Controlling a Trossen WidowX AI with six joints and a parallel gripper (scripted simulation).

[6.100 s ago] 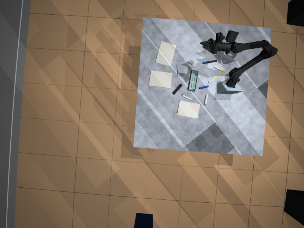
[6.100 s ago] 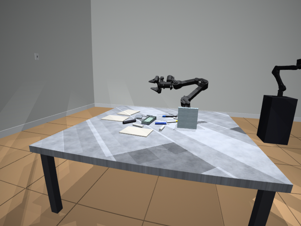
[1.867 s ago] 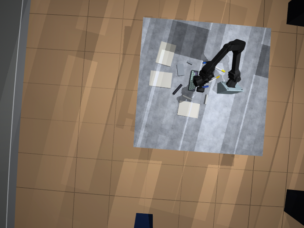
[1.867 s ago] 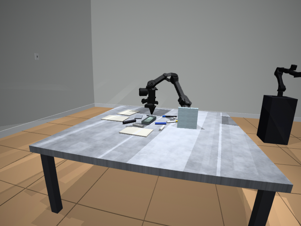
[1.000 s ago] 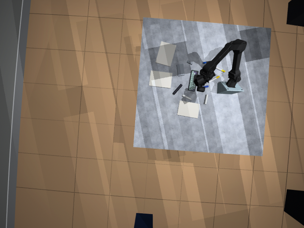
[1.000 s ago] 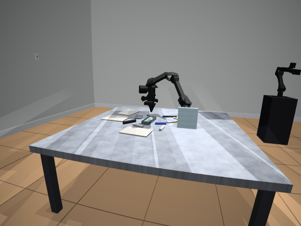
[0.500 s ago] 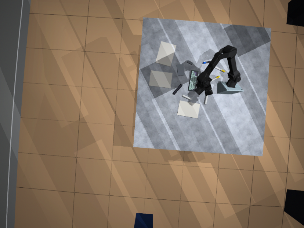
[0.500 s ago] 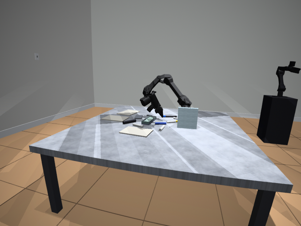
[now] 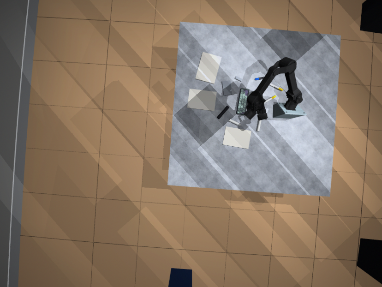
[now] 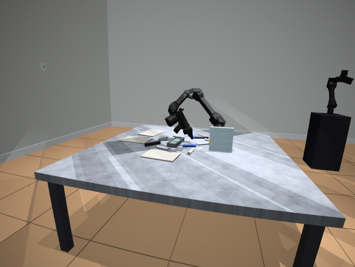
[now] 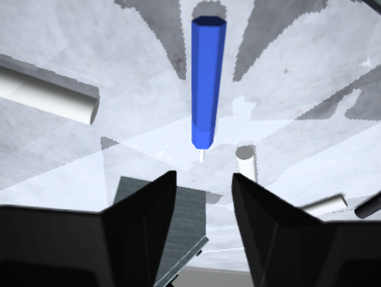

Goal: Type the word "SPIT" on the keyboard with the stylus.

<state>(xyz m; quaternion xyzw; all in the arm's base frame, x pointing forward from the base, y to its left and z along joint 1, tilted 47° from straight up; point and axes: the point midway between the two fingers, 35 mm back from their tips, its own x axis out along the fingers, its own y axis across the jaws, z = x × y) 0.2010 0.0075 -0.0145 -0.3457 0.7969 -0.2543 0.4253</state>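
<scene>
Right now the blue stylus is 2 cm behind my gripper tip, 1 cm to the right of it and 5 cm below it. The rest, counted from my gripper tip: grey slab 26 cm ahead, 14 cm to the right, 6 cm below.
</scene>
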